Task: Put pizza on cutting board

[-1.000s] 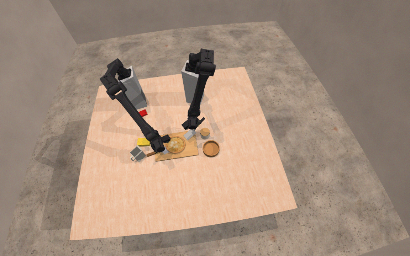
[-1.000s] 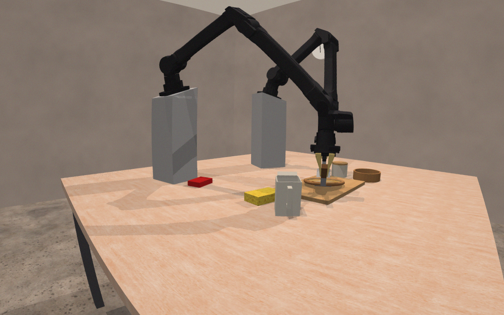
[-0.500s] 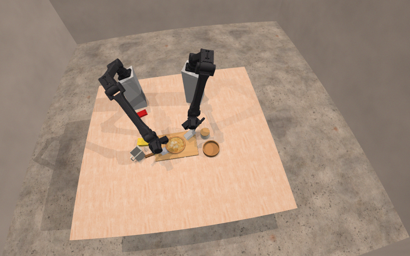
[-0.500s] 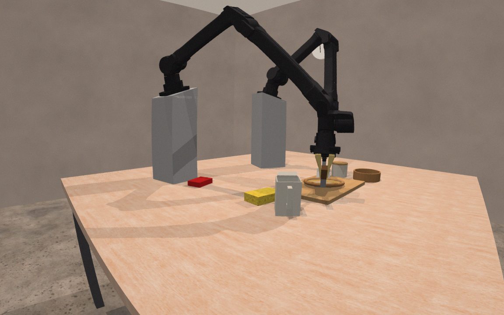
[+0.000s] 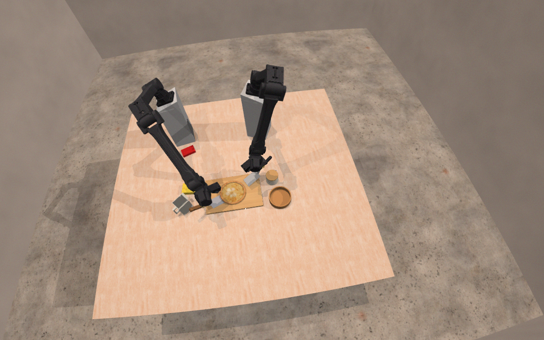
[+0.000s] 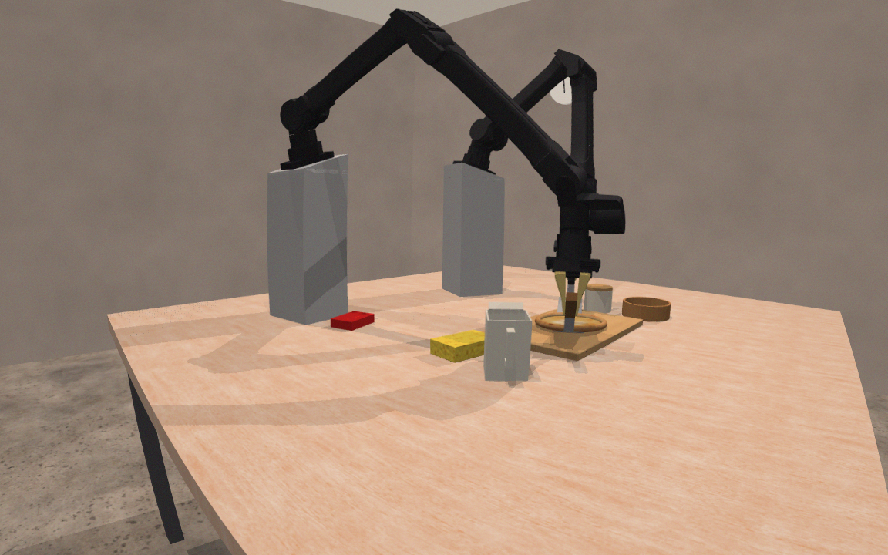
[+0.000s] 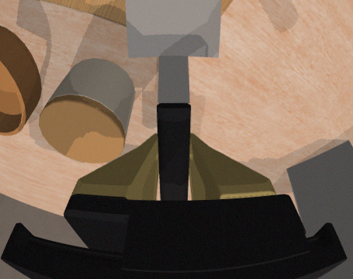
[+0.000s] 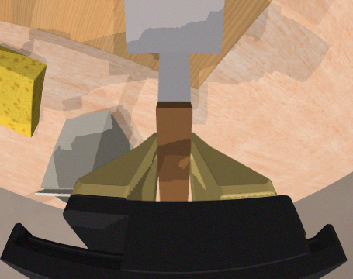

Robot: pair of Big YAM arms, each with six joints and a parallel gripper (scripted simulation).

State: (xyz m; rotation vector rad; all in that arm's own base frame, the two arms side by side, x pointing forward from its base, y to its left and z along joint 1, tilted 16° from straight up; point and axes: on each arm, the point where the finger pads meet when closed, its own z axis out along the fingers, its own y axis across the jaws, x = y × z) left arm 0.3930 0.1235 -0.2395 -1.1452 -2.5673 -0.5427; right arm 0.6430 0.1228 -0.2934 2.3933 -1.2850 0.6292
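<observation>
My right hand is 20 mm past the grey mug, 150 mm to the left of it and 40 mm above it. From my right hand the other things lie so: pizza: 100 mm behind, 170 mm to the left, 70 mm below; brown-handled turner: 20 mm behind, 30 mm to the left, 20 mm below; cutting board: 110 mm behind, 170 mm to the left, 80 mm below.
My left hand is 10 mm to the left of the black-handled turner and 10 mm above it. Round my left hand: pizza: 140 mm ahead, 200 mm to the right, 70 mm below; then lidded canister: 60 mm ahead, 60 mm to the left, 60 mm below; then wooden bowl: 200 mm ahead, 100 mm to the left, 80 mm below.
</observation>
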